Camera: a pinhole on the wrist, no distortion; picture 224 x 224 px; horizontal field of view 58.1 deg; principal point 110.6 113.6 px. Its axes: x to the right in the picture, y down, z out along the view. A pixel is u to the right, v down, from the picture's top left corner.
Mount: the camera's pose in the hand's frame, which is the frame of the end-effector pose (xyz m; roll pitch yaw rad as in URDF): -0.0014 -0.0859 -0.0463 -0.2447 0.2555 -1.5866
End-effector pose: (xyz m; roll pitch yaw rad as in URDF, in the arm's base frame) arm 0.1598 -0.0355 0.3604 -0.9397 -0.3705 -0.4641
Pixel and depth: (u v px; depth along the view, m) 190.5 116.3 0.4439
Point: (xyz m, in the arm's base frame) 0.1122 0.0397 0.8535
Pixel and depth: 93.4 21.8 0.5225
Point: 0.0610 0.3543 0.7411
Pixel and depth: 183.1 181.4 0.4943
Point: 0.2498 -0.0254 0.9246
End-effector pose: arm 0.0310 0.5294 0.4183 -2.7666 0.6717 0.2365
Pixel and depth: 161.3 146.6 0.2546
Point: -0.0013 0.7848 0.2954
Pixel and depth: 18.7 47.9 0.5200
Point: -0.3495 0.6358 0.0460
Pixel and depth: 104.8 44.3 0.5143
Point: -0.3190 0.8254 0.1583
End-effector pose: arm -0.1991 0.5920 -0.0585 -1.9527 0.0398 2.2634
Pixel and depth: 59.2 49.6 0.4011
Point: -0.4820 0.3181 -0.1151
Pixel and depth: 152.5 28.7 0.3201
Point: -0.4256 0.3362 0.0626
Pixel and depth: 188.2 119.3 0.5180
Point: -0.6826 0.3759 0.1698
